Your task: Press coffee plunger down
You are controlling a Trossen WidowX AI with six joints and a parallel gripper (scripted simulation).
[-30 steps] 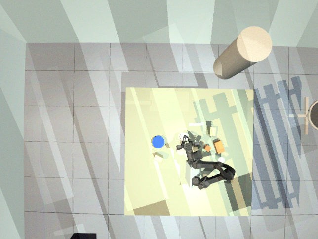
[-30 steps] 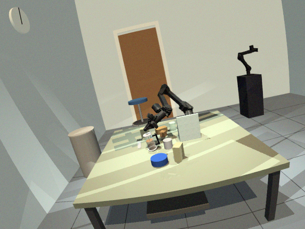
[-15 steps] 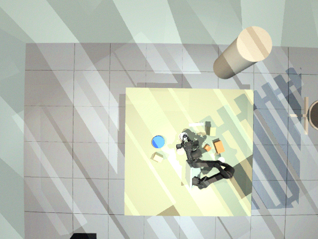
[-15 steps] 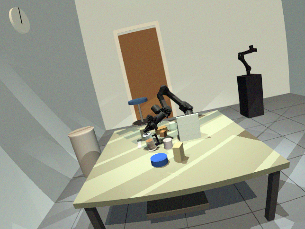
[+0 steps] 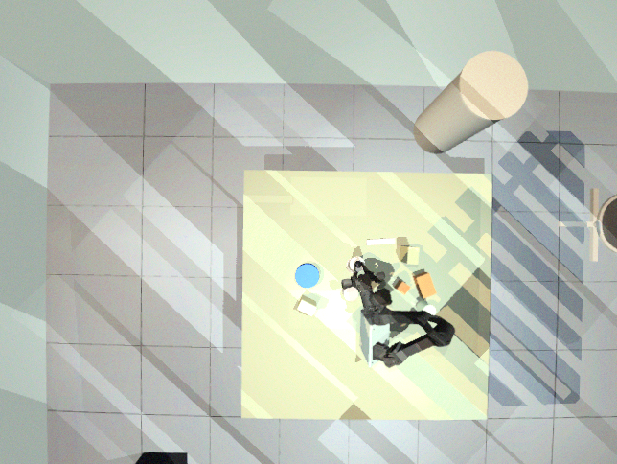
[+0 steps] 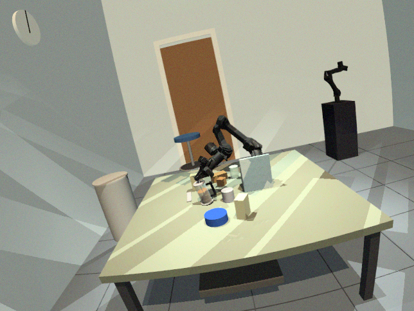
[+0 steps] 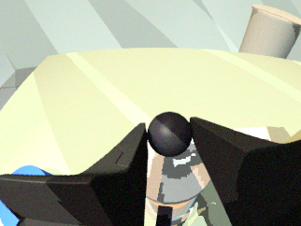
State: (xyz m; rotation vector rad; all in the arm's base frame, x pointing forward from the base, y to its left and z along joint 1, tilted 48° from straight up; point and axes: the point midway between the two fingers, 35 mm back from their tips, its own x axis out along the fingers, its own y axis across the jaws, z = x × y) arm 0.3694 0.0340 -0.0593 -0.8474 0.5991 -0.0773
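The coffee press lies 8 cm below my gripper tip and 4 cm behind it. The rest, counted from my gripper tip: flat white strip (17 cm below, 15 cm to the right, 9 cm ahead); then grey cup (17 cm behind, 14 cm below, 2 cm to the left); then orange box (37 cm to the right, 15 cm below, 14 cm behind).
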